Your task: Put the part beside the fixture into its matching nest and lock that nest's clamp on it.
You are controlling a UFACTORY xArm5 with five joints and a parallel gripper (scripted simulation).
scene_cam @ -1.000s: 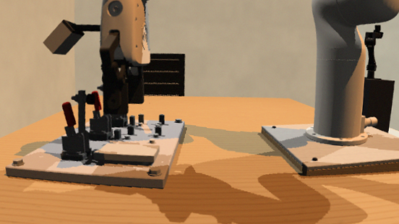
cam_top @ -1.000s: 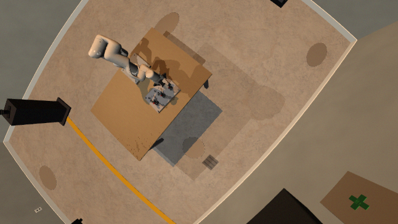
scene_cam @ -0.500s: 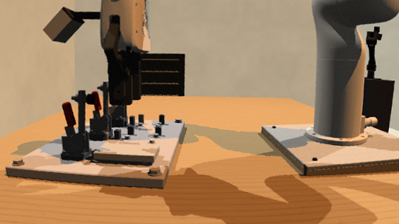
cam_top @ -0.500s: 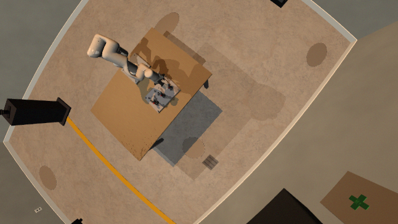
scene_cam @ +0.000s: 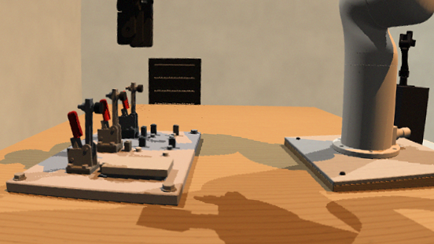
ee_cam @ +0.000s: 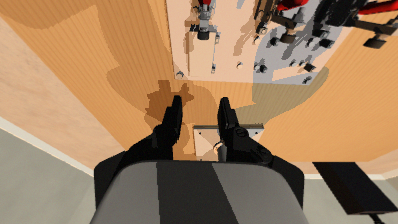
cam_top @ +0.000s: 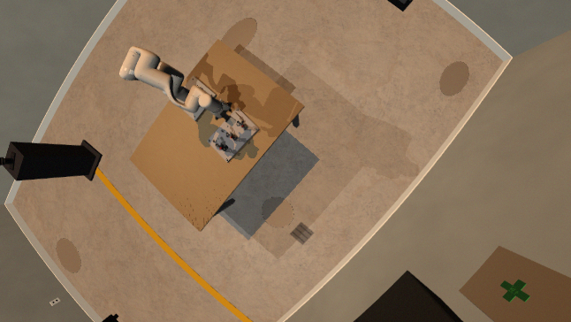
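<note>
Right now my hand is 150 mm above the clamp, 80 mm short of it and 20 mm to the left of it. The rest, counted from my hand: fixture plate 200 mm below, 120 mm to the right, 20 mm ahead; flat tan part 180 mm below.
</note>
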